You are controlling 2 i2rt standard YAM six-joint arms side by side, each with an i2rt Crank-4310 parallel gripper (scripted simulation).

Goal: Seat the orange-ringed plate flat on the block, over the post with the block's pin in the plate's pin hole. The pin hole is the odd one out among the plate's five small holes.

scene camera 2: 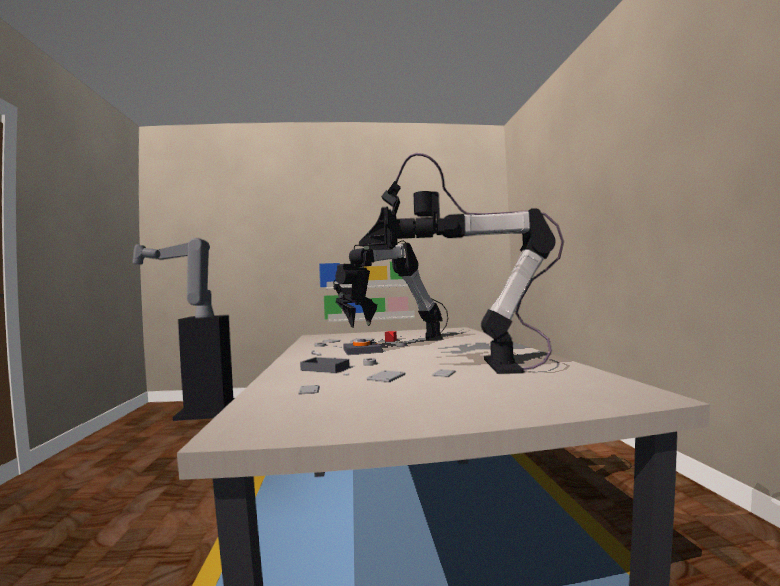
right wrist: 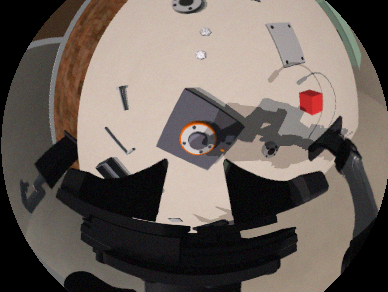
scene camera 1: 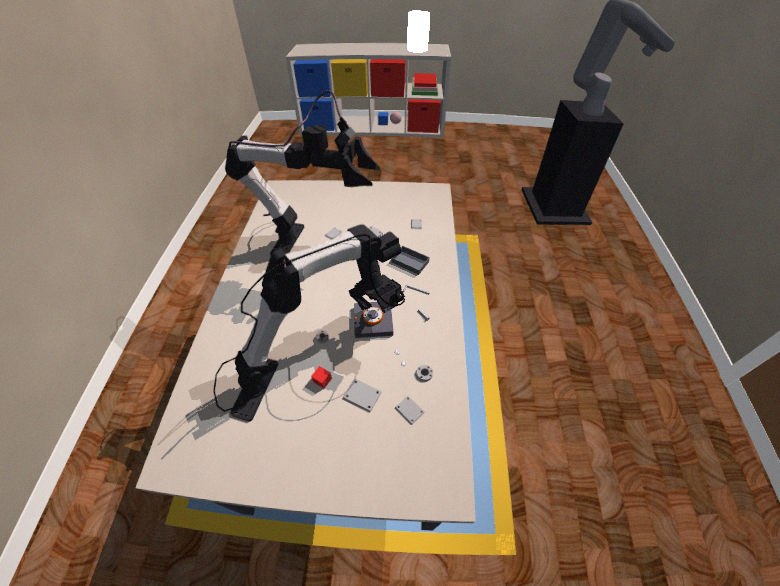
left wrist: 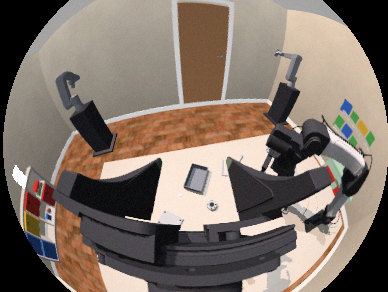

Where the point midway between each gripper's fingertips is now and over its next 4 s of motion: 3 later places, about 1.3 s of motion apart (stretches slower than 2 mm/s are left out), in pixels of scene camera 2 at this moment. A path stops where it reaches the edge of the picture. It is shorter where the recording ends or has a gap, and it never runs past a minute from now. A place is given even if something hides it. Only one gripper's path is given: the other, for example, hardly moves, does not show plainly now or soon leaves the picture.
My right gripper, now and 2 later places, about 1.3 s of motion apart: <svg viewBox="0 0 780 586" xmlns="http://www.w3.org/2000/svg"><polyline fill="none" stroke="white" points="360,326 337,296 345,264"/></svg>
